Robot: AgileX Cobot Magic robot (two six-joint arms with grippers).
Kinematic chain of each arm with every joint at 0, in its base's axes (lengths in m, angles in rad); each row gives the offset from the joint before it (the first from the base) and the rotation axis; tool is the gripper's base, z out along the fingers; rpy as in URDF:
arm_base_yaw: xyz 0 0 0.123 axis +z
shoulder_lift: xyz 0 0 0 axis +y
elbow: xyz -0.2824 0 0.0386 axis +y
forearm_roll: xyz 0.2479 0 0.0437 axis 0.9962 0 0.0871
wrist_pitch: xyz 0 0 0 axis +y
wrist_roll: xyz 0.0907 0 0.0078 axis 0.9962 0 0.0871
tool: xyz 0 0 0 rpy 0 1.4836 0
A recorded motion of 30 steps. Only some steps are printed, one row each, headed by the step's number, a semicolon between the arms.
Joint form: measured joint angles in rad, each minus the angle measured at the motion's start. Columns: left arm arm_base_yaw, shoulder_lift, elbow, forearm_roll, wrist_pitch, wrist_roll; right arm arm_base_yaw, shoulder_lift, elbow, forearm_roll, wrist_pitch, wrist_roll.
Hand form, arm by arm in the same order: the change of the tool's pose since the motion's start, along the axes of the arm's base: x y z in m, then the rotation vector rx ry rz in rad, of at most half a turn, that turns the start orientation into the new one. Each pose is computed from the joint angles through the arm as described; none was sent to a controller.
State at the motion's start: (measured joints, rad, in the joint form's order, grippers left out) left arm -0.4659 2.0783 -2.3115 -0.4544 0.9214 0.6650; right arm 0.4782 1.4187 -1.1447 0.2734 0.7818 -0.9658
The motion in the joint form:
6: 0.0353 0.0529 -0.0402 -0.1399 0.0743 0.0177; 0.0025 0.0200 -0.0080 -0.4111 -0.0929 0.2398
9: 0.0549 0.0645 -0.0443 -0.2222 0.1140 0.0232; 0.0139 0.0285 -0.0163 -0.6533 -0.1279 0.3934
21: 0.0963 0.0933 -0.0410 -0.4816 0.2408 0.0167; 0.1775 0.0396 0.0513 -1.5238 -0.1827 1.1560
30: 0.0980 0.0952 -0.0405 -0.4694 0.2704 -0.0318; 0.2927 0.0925 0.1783 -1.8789 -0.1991 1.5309
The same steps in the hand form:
6: 0.0097 0.0019 -0.0131 -0.0670 0.1096 -0.0521; 0.0210 -0.0167 -0.0004 -0.1984 -0.1814 -0.1169
9: 0.0112 0.0047 -0.0163 -0.1136 0.1705 -0.0829; 0.0303 -0.0221 0.0049 -0.2888 -0.2970 -0.1663
21: 0.0091 0.0073 -0.0228 -0.2746 0.3714 -0.2019; 0.0283 0.0050 0.0139 -0.3561 -0.6897 -0.2485
30: 0.0080 0.0083 -0.0259 -0.2676 0.4264 -0.1892; 0.0119 0.0382 -0.0261 -0.3233 -0.7599 -0.1410

